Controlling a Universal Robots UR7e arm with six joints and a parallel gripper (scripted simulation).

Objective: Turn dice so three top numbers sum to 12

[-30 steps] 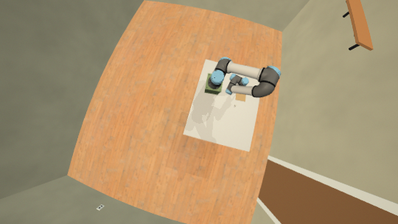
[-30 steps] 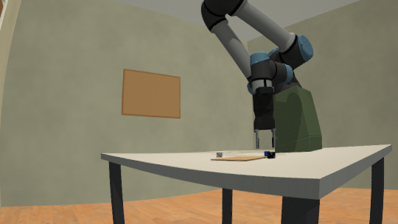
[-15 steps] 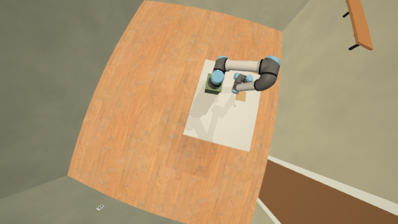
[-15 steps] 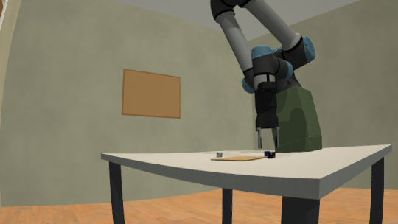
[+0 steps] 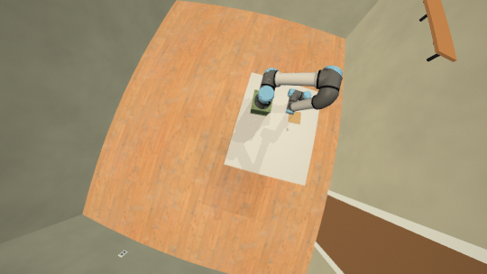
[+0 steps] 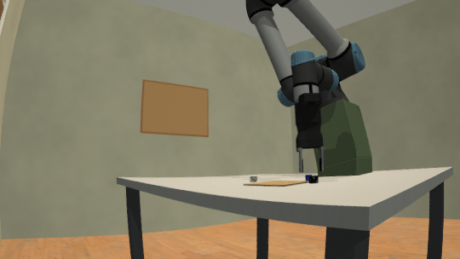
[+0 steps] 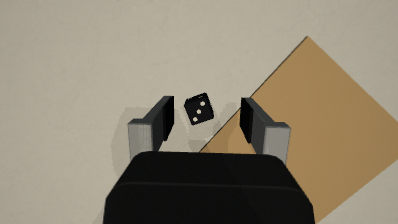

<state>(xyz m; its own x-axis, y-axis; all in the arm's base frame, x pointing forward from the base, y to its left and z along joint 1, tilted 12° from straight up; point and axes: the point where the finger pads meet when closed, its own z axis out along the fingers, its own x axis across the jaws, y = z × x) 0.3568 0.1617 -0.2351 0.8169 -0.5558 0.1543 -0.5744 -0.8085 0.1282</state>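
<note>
Right now the black die is 4 cm below my hand and 1 cm behind it. Also, from my hand: blue die: 7 cm to the right, 6 cm behind, 4 cm below; white die: 25 cm to the right, 4 cm below, 3 cm ahead; tan mat: 9 cm to the right, 5 cm below, 5 cm ahead.
</note>
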